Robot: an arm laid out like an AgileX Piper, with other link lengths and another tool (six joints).
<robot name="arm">
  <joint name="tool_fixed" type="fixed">
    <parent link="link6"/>
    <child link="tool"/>
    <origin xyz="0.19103 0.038 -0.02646" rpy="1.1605 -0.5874 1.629"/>
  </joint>
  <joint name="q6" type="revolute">
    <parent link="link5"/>
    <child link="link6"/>
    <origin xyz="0.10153 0 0.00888"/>
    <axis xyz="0.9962 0 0.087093"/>
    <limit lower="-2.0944" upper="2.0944"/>
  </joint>
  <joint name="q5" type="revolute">
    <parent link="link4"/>
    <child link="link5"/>
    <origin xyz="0 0 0"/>
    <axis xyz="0 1 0"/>
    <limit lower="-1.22" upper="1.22"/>
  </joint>
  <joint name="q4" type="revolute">
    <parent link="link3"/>
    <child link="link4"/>
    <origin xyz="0.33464 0 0.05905"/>
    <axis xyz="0.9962 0 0.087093"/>
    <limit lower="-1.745" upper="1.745"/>
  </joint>
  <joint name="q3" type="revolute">
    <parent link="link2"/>
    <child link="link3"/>
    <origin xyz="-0.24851 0 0.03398"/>
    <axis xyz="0 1 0"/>
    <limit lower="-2.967" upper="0"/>
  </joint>
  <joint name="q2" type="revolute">
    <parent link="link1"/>
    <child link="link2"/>
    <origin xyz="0 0 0"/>
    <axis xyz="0 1 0"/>
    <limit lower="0" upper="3.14"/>
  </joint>
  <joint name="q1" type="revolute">
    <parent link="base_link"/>
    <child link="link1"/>
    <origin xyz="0 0 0.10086"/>
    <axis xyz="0 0 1"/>
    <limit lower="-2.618" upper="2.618"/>
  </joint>
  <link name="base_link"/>
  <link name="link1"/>
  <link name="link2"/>
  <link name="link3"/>
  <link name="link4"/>
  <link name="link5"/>
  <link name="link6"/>
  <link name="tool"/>
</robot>
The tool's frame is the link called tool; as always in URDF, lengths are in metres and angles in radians.
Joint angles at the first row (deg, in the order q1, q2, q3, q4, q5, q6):
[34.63, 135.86, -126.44, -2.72, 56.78, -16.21]
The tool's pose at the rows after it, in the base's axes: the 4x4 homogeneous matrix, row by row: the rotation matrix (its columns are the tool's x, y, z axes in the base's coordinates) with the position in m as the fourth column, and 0 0 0 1 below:
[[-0.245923, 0.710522, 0.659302, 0.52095], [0.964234, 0.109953, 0.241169, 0.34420], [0.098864, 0.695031, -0.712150, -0.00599], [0, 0, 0, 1]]
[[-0.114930, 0.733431, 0.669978, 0.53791], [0.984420, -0.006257, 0.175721, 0.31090], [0.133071, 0.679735, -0.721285, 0.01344], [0, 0, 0, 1]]
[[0.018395, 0.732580, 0.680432, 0.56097], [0.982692, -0.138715, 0.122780, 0.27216], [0.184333, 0.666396, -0.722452, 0.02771], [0, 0, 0, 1]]
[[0.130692, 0.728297, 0.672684, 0.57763], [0.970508, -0.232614, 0.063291, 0.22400], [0.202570, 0.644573, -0.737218, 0.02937], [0, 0, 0, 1]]
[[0.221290, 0.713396, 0.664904, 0.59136], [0.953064, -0.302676, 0.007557, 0.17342], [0.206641, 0.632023, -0.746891, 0.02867], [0, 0, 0, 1]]
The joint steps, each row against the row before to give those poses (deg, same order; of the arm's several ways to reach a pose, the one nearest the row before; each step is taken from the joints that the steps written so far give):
[-1.98, -1.50, -1.55, -1.07, 4.73, 3.11]
[-3.93, -0.38, -2.66, 0.47, 3.52, 3.81]
[-5.12, -0.17, -1.82, 1.69, 1.48, 2.83]
[-5.28, -0.01, -0.39, 1.07, 1.30, 1.19]
[-5.14, 0.00, 0.00, 0.56, 0.71, 0.13]

